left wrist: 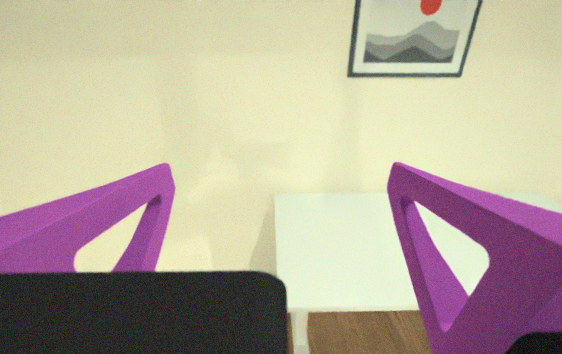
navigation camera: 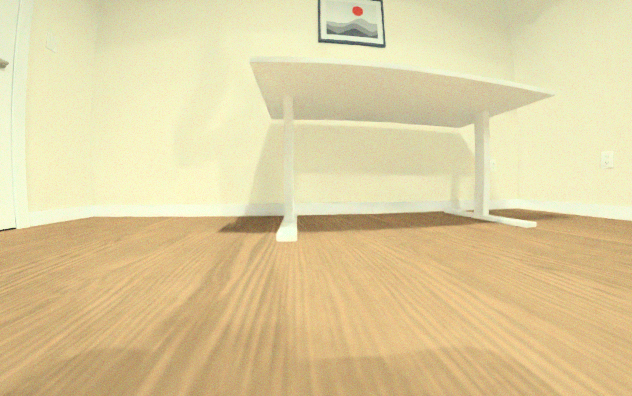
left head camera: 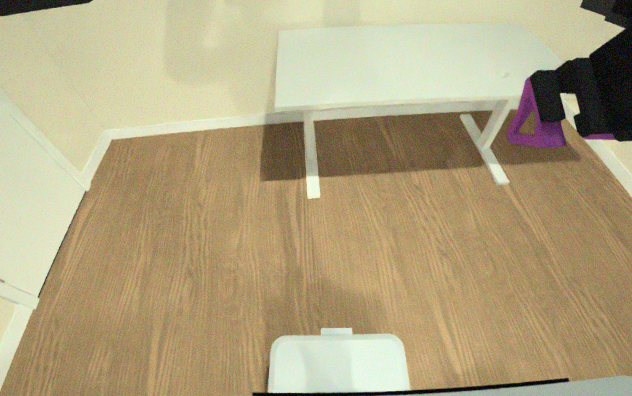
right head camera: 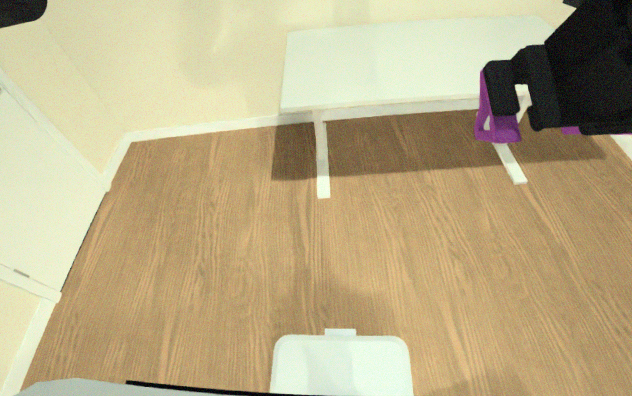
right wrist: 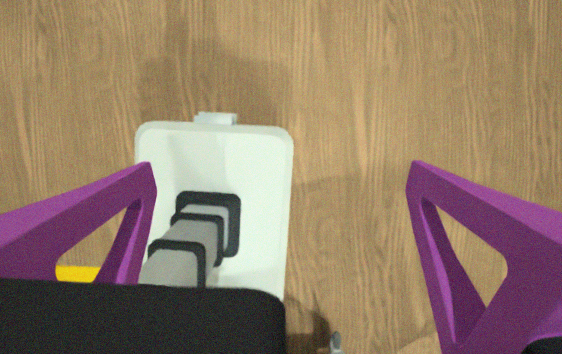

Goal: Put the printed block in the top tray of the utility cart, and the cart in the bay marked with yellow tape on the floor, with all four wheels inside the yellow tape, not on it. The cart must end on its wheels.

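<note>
My left gripper (left wrist: 280, 175) is open and empty, facing the wall and white table. My right gripper (right wrist: 281, 175) (left head camera: 575, 140) (right head camera: 537, 134) is open and empty, pointing down over the floor beside my white base. A short piece of yellow tape (right wrist: 77, 273) shows in the right wrist view, at the lower left behind the finger. A small grey part (right wrist: 336, 342) at the bottom edge of that view looks like a caster of the utility cart; the rest of the cart is out of view. The printed block does not show in any view.
A white table (left head camera: 390, 65) (right head camera: 380, 65) (left wrist: 340, 250) (navigation camera: 380, 90) stands against the wall ahead, on two legs with long feet. A white door (left head camera: 35, 200) (right head camera: 45, 190) is at the left. My white base (left head camera: 335, 365) (right head camera: 340, 365) (right wrist: 260, 165) extends forward. A framed picture (left wrist: 415, 47) (navigation camera: 351, 30) hangs above the table.
</note>
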